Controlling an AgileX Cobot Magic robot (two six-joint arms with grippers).
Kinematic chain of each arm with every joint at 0, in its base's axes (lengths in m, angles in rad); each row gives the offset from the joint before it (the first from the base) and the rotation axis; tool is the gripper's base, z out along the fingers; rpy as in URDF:
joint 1: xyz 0 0 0.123 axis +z
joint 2: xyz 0 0 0 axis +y
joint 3: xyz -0.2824 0 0.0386 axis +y
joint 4: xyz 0.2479 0 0.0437 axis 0.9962 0 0.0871
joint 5: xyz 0 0 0 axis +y
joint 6: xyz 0.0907 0 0.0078 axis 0.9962 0 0.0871
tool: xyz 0 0 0 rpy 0 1.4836 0
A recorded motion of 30 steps. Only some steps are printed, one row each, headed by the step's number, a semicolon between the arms.
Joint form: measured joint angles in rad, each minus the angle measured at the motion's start. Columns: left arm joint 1, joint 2, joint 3, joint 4, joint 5, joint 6; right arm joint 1, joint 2, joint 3, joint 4, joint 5, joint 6.
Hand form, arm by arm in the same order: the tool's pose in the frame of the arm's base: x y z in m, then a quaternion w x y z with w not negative. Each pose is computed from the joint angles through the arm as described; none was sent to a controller.
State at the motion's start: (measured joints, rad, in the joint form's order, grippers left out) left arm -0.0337 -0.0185 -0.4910 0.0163 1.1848 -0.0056; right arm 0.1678 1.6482 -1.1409 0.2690 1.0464 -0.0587
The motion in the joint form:
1: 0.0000 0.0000 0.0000 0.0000 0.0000 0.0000; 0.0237 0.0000 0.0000 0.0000 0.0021 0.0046
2: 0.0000 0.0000 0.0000 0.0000 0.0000 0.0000; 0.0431 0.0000 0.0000 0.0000 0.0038 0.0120
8: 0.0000 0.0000 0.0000 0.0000 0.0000 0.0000; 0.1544 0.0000 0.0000 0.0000 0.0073 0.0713
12: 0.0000 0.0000 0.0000 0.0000 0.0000 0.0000; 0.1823 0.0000 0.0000 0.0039 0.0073 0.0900
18: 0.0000 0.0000 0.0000 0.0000 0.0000 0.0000; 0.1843 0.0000 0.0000 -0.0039 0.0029 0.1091
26: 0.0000 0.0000 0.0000 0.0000 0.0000 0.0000; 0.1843 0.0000 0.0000 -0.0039 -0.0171 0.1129
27: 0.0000 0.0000 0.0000 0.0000 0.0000 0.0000; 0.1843 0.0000 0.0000 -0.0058 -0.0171 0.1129
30: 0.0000 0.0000 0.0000 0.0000 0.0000 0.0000; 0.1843 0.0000 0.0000 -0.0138 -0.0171 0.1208
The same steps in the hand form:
1: -0.0122 0.0018 0.2648 0.47187 0.01153 0.88159 -0.00117; 0.2989 0.0793 0.2314 0.04229 -0.06081 0.98968 0.12267
2: -0.0122 0.0018 0.2648 0.47187 0.01153 0.88159 -0.00117; 0.2972 0.0851 0.2313 0.03980 -0.06686 0.98933 0.12321
8: -0.0122 0.0018 0.2648 0.47187 0.01153 0.88159 -0.00117; 0.2856 0.1175 0.2313 0.02743 -0.09277 0.98731 0.12597
12: -0.0122 0.0018 0.2648 0.47187 0.01153 0.88159 -0.00117; 0.2821 0.1257 0.2314 0.02415 -0.09641 0.98675 0.12827
18: -0.0122 0.0018 0.2648 0.47187 0.01153 0.88159 -0.00117; 0.2824 0.1258 0.2313 0.02567 -0.08950 0.98772 0.12545
26: -0.0122 0.0018 0.2648 0.47187 0.01153 0.88159 -0.00117; 0.2842 0.1262 0.2314 0.03525 -0.08638 0.98752 0.12690
27: -0.0122 0.0018 0.2648 0.47187 0.01153 0.88159 -0.00117; 0.2842 0.1261 0.2314 0.03542 -0.08683 0.98758 0.12608
30: -0.0122 0.0018 0.2648 0.47187 0.01153 0.88159 -0.00117; 0.2843 0.1255 0.2313 0.03568 -0.08482 0.98816 0.12279

